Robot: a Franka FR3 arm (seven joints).
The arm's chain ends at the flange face. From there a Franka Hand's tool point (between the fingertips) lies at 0.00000 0.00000 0.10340 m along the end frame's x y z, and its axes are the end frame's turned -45 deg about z.
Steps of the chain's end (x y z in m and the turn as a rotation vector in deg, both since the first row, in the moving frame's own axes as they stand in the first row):
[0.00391 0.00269 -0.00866 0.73 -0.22 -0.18]
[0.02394 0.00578 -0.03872 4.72 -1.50 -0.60]
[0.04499 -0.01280 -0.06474 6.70 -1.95 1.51]
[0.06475 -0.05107 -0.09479 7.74 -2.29 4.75]
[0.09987 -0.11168 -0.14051 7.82 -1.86 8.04]
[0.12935 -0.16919 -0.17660 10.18 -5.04 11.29]
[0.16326 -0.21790 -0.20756 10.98 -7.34 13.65]
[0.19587 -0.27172 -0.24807 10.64 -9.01 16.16]
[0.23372 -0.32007 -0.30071 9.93 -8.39 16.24]
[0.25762 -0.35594 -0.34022 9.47 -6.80 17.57]
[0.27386 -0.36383 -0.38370 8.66 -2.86 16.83]
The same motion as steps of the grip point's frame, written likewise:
[0.00151 0.00345 -0.00867 0.67 0.36 -0.18]
[0.01690 0.01307 -0.03911 4.40 2.28 -0.60]
[0.04705 0.01183 -0.06551 6.12 3.36 1.51]
[0.08935 -0.00278 -0.09581 7.09 3.85 4.75]
[0.15801 -0.02009 -0.14152 6.84 4.21 8.04]
[0.21947 -0.04670 -0.17862 10.76 3.63 11.29]
[0.27684 -0.06104 -0.21028 12.95 2.57 13.65]
[0.33616 -0.07784 -0.25110 13.89 1.15 16.16]
[0.39679 -0.08365 -0.30334 12.95 1.09 16.24]
[0.44033 -0.08930 -0.34234 11.50 1.89 17.57]
[0.46032 -0.07697 -0.38500 8.15 4.10 16.83]

